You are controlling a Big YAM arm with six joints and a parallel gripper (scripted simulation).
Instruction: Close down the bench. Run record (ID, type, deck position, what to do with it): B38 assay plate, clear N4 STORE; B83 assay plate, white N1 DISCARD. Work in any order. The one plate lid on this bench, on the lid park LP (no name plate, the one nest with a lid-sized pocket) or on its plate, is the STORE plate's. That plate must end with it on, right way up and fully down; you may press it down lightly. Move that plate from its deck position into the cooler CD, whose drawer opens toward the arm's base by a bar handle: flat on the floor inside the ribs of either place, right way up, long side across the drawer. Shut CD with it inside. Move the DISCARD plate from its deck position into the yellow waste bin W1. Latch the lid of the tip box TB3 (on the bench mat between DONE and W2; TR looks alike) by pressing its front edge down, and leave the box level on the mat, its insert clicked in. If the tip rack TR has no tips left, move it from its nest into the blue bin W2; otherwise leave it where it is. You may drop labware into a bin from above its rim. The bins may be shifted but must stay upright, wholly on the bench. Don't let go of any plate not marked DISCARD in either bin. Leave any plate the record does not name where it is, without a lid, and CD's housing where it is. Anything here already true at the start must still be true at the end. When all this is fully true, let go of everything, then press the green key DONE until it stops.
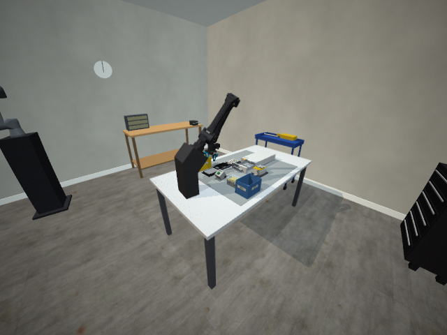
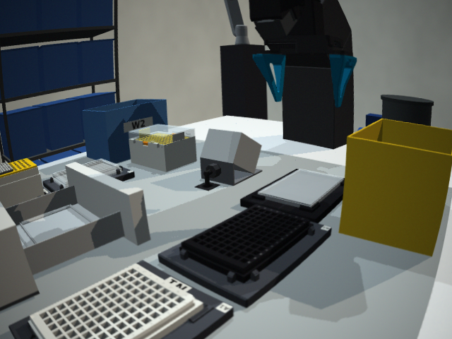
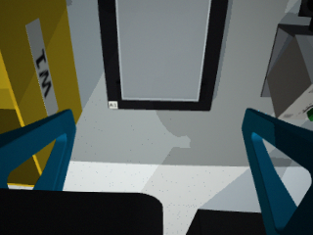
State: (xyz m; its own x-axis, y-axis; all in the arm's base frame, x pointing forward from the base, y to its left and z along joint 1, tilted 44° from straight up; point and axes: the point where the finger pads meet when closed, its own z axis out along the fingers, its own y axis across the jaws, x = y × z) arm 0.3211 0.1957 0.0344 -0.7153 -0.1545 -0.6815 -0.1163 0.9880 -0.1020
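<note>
Right now my hand is 130 mm above the clear plate lid. From my hand the other things lie so: yellow bin W1: 160 mm to the left, 110 mm below, 20 mm behind; grey done key housing: 160 mm to the right, 100 mm below; black lid park: 140 mm below.
</note>
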